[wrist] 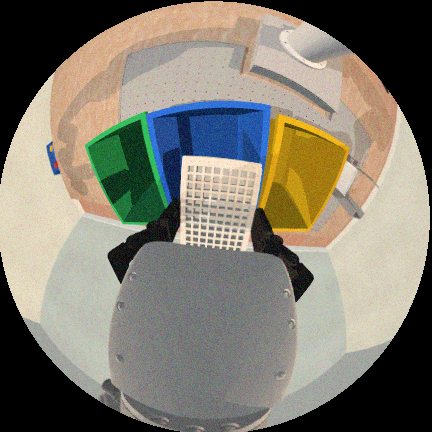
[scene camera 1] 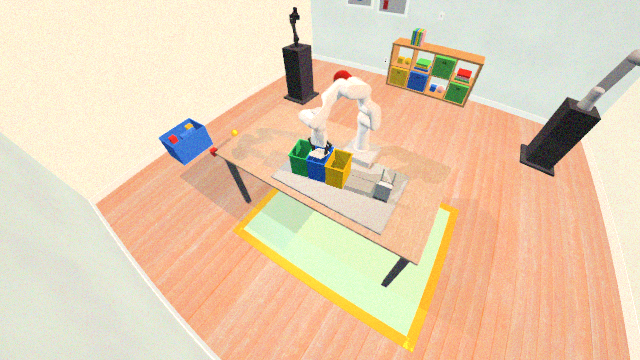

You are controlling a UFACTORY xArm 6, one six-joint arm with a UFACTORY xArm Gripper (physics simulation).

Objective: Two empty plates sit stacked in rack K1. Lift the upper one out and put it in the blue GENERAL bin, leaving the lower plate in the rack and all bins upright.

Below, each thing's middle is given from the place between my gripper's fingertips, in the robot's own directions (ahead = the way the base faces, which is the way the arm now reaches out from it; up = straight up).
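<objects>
Counting from my hand, I find the green bin [wrist: 122,158] 1 cm ahead, 14 cm to the right and 12 cm below. The yellow bin [scene camera 1: 337,169] is 12 cm to the left of my hand, 5 cm behind it and 12 cm below it. As for the blue general bin [wrist: 239,130], it sits 12 cm below my hand, 2 cm behind it and 1 cm to the right of it.
</objects>
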